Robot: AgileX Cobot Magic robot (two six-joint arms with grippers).
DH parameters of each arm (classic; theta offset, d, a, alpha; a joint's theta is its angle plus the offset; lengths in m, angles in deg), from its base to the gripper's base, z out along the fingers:
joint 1: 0 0.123 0 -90
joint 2: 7.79 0 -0.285 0
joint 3: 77.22 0 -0.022 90
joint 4: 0 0.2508 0 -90
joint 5: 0 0 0.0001 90
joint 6: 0 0.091 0 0
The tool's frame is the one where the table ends.
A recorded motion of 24 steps. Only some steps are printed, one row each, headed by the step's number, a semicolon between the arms.
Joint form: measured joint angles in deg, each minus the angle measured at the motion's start. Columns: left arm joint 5, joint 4, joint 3, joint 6, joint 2, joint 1; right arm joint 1, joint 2, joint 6, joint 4, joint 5, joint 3.
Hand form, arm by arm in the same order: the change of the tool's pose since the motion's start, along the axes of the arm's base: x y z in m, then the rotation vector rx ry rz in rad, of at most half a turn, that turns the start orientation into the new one. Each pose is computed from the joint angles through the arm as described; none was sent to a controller.
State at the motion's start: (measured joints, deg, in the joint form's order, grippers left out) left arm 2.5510 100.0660 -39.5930 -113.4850 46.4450 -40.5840; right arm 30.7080 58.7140 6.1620 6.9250 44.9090 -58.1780
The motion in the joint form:
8: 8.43 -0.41 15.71 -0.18 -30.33 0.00; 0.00 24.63 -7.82 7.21 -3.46 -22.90
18: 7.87 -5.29 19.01 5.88 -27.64 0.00; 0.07 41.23 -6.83 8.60 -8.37 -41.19
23: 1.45 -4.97 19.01 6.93 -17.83 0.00; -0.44 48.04 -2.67 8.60 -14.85 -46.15
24: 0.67 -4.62 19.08 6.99 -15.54 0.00; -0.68 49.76 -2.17 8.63 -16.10 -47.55
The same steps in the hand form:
8: -0.0750 0.0815 -0.0280 -0.2006 -0.1972 0.1437; 0.1014 0.0684 0.0195 0.0417 -0.0289 0.0823
18: -0.0644 0.0715 -0.0520 -0.0989 -0.1215 0.1380; 0.1753 0.1126 0.0221 0.1282 -0.1071 0.0536
23: -0.0462 0.0426 -0.0693 0.0423 -0.0045 0.0245; 0.2099 0.1259 0.0079 0.2127 -0.1381 -0.0233
24: -0.0417 0.0372 -0.0745 0.0750 0.0231 0.0098; 0.2186 0.1282 0.0041 0.2264 -0.1474 -0.0372

